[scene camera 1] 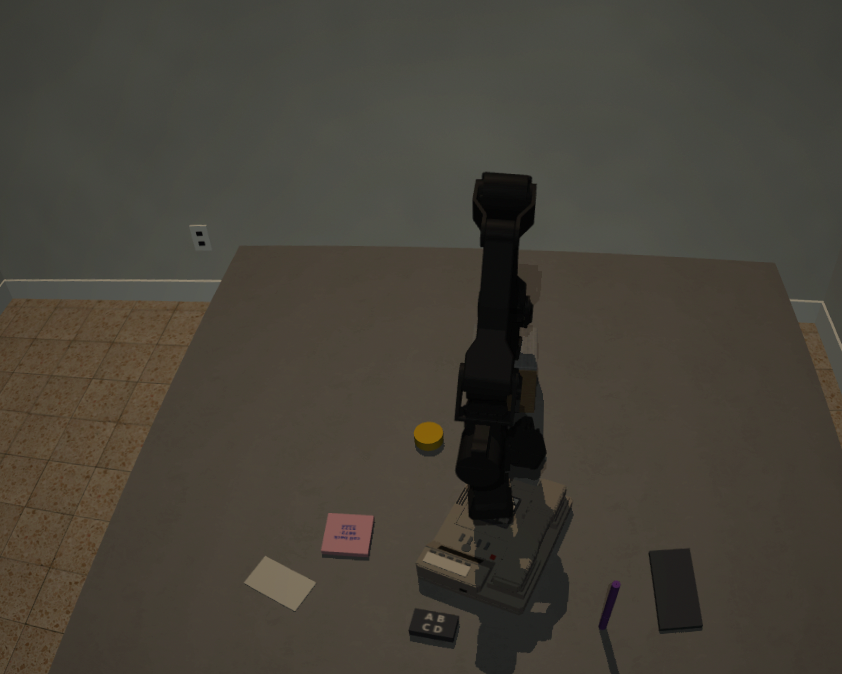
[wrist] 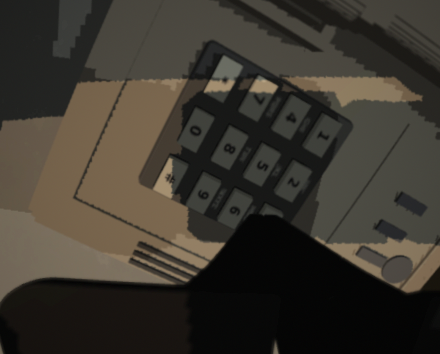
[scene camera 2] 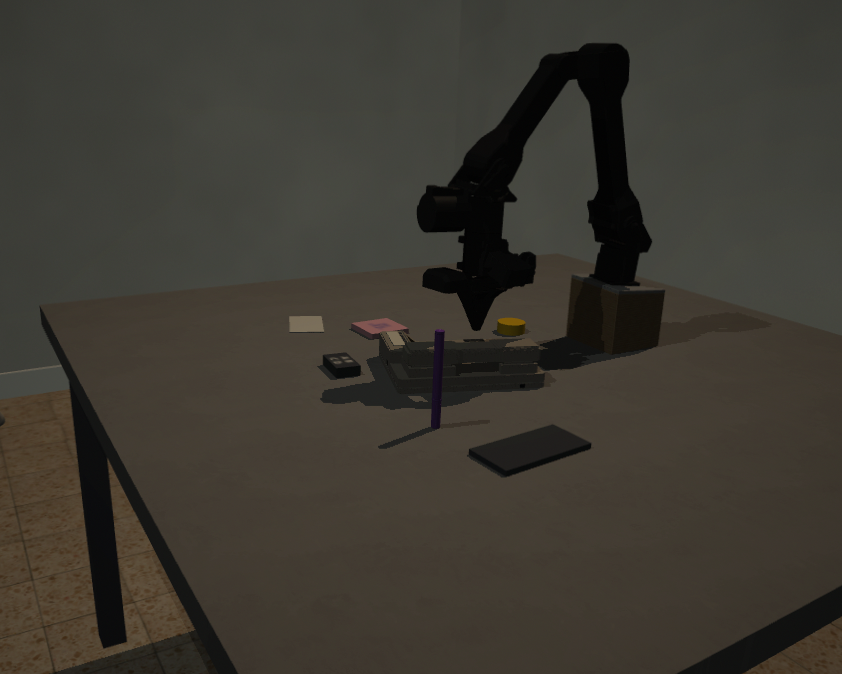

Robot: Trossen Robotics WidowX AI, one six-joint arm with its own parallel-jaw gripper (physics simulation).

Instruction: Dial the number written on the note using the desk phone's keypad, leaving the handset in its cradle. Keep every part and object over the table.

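Seen in the pictures: gripper, fingertip midpoint: [wrist: 261, 228] [scene camera 2: 476, 330]; arm's base, link origin: [scene camera 2: 614, 280].
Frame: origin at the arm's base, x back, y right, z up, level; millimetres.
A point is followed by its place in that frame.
Note:
The beige desk phone [scene camera 1: 443, 523] @[x -321, y 44, z -86 mm] [scene camera 2: 471, 383] @[x -352, y -125, z -97 mm] [wrist: 115, 145] @[x -232, y -25, z -87 mm] stands on the table. Its dark keypad [wrist: 229, 148] @[x -273, y -36, z -79 mm] shows in the wrist view with keys turned sideways. The handset [scene camera 1: 537, 516] @[x -311, y -100, z -51 mm] [scene camera 2: 484, 353] @[x -328, y -116, z -58 mm] lies in its cradle along one side. My gripper [scene camera 2: 476, 327] @[x -286, y -20, z -54 mm] [wrist: 261, 228] @[x -286, y -20, z -54 mm] is shut and empty and points down a little above the keypad. In the wrist view its tip covers most of the 3 key; whether it touches that key cannot be told. A pink note pad [scene camera 1: 348, 535] @[x -362, y 188, z -100 mm] [scene camera 2: 379, 327] @[x -363, y 181, z -99 mm] with blue writing lies beside the phone; the digits are too small to read surely.
A cream card [scene camera 1: 279, 583] @[x -469, y 272, z -107 mm] [scene camera 2: 306, 323] @[x -467, y 273, z -107 mm], a black ABCD block [scene camera 1: 433, 624] @[x -498, y 23, z -92 mm] [scene camera 2: 341, 364] @[x -502, y 5, z -93 mm], a yellow disc [scene camera 1: 428, 436] @[x -144, y 105, z -90 mm] [scene camera 2: 511, 326] @[x -150, y 85, z -92 mm], an upright purple stick [scene camera 1: 609, 605] @[x -465, y -219, z -30 mm] [scene camera 2: 437, 379] @[x -462, y -225, z -41 mm] and a dark slab [scene camera 1: 674, 588] @[x -387, y -326, z -102 mm] [scene camera 2: 530, 449] @[x -391, y -335, z -102 mm] surround the phone. The arm's base block [scene camera 2: 612, 316] @[x -47, y -59, z -44 mm] stands behind.

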